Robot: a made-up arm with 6 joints. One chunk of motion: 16 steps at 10 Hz.
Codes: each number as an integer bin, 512 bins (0 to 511) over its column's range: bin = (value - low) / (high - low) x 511, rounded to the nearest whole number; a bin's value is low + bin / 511 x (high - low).
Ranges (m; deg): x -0.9..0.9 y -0.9..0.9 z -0.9..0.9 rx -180..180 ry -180..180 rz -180..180
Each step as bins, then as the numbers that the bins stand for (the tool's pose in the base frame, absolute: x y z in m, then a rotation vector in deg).
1 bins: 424 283 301 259 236 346
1 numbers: 0.5935 0.0969 0.1603 2.47 -13.74 63.76
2 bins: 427 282 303 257 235 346
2 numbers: 0.6041 0.0933 0.1673 1.06 -14.44 63.76
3 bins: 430 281 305 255 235 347
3 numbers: 0.6147 0.0898 0.1744 -0.35 -14.44 64.46
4 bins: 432 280 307 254 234 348
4 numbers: 0.6217 0.0863 0.1814 -1.06 -15.15 65.17
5 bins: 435 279 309 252 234 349
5 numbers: 0.6323 0.0828 0.1885 -2.47 -15.15 65.87
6 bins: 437 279 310 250 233 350
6 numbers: 0.6393 0.0828 0.1920 -3.87 -15.85 66.58
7 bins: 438 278 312 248 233 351
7 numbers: 0.6429 0.0793 0.1990 -5.28 -15.85 67.28
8 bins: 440 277 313 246 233 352
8 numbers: 0.6499 0.0757 0.2025 -6.69 -15.85 67.98
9 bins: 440 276 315 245 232 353
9 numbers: 0.6499 0.0722 0.2096 -7.40 -16.56 68.69
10 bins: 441 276 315 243 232 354
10 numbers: 0.6534 0.0722 0.2096 -8.81 -16.56 69.39
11 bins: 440 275 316 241 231 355
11 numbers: 0.6499 0.0687 0.2131 -10.22 -17.26 70.10
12 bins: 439 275 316 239 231 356
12 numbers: 0.6464 0.0687 0.2131 -11.62 -17.26 70.80
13 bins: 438 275 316 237 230 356
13 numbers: 0.6429 0.0687 0.2131 -13.03 -17.96 70.80
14 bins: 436 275 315 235 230 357
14 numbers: 0.6358 0.0687 0.2096 -14.44 -17.96 71.51
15 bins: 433 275 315 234 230 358
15 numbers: 0.6252 0.0687 0.2096 -15.15 -17.96 72.21
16 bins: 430 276 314 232 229 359
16 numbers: 0.6147 0.0722 0.2061 -16.56 -18.67 72.92
